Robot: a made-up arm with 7 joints. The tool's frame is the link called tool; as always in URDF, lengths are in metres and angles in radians. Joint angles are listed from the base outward.
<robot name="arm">
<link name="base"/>
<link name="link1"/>
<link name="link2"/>
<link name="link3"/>
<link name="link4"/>
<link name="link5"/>
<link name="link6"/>
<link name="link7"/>
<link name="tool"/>
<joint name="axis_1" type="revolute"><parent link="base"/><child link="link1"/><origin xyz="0 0 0.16" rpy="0 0 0"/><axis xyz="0 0 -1"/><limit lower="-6.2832" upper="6.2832"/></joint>
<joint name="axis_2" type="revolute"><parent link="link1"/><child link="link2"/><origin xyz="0 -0.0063 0.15" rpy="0 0 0"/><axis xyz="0 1 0"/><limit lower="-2.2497" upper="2.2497"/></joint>
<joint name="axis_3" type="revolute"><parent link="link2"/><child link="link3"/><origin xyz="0 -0.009 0.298" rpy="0 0 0"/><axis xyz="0 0 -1"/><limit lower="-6.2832" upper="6.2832"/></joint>
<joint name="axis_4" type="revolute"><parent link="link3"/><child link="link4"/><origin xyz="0 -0.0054 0.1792" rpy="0 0 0"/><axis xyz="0 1 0"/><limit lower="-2.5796" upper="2.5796"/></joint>
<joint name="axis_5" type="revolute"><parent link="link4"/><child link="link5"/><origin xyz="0 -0.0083 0.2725" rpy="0 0 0"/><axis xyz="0 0 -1"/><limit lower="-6.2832" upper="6.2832"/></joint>
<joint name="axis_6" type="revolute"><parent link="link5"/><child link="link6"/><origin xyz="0 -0.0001 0.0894" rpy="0 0 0"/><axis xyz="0 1 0"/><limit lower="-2.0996" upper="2.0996"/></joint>
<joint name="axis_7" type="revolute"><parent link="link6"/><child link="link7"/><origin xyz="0 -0.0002 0.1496" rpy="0 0 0"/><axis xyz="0 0 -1"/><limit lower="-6.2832" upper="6.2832"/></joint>
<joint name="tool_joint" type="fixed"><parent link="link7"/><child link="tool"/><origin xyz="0 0 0" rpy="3.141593 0 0"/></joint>
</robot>
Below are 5 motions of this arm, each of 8 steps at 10 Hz.
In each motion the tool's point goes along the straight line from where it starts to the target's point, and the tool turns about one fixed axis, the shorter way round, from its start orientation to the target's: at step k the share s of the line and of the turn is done. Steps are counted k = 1, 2, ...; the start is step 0. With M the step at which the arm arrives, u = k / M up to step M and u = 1 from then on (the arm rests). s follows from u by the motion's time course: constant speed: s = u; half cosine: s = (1 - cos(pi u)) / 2; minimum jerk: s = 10 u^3 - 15 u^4 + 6 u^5.
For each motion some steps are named. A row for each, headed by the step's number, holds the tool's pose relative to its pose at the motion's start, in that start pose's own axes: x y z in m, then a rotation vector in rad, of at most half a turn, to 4 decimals.
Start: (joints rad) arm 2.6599 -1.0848 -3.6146 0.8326 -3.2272 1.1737 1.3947
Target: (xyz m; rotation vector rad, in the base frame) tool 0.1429 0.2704 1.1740 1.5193 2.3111 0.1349
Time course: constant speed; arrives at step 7
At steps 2, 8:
2: 0.1737 -0.1846 0.0050 -0.2638 -0.2233 0.1841
8: 0.6079 -0.6462 0.0176 -0.9233 -0.7817 0.6444

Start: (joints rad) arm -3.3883 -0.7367 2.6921 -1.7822 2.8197 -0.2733 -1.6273
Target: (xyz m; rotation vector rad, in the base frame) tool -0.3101 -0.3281 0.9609 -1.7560 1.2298 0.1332
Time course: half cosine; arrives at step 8
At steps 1, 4, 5, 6, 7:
1: -0.0048 0.0061 -0.0097 0.0022 -0.0116 0.0215
4: -0.0627 0.0800 -0.1271 0.0284 -0.1524 0.2822
5: -0.0867 0.1106 -0.1757 0.0393 -0.2107 0.3902
6: -0.1071 0.1366 -0.2169 0.0485 -0.2601 0.4818
7: -0.1207 0.1539 -0.2444 0.0547 -0.2931 0.5430

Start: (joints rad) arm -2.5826 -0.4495 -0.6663 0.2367 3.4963 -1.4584 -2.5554
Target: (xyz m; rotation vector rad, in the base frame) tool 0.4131 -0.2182 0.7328 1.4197 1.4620 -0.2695
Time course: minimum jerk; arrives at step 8
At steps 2, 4, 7, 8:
2: 0.0202 -0.0209 0.0451 0.0644 -0.0348 0.0044
4: 0.0977 -0.1011 0.2177 0.3110 -0.1681 0.0214
7: 0.1924 -0.1989 0.4285 0.6121 -0.3309 0.0421
8: 0.1955 -0.2022 0.4355 0.6221 -0.3363 0.0428

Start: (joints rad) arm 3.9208 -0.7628 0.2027 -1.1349 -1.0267 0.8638 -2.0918
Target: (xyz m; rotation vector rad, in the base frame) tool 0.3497 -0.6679 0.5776 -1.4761 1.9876 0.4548
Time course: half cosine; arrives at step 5
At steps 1, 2, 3, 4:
1: 0.0027 0.0084 -0.0028 0.0318 0.0545 -0.0102
2: 0.0097 0.0303 -0.0103 0.1152 0.1972 -0.0369
3: 0.0184 0.0574 -0.0194 0.2182 0.3735 -0.0699
4: 0.0254 0.0793 -0.0268 0.3015 0.5162 -0.0965

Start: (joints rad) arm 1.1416 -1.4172 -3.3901 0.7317 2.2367 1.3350 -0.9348
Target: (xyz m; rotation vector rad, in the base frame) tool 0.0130 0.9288 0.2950 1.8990 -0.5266 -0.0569
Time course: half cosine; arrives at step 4
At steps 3, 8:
3: 0.1604 0.0748 -0.2384 0.1797 0.1959 0.3886
8: 0.1880 0.0876 -0.2792 0.2105 0.2296 0.4553

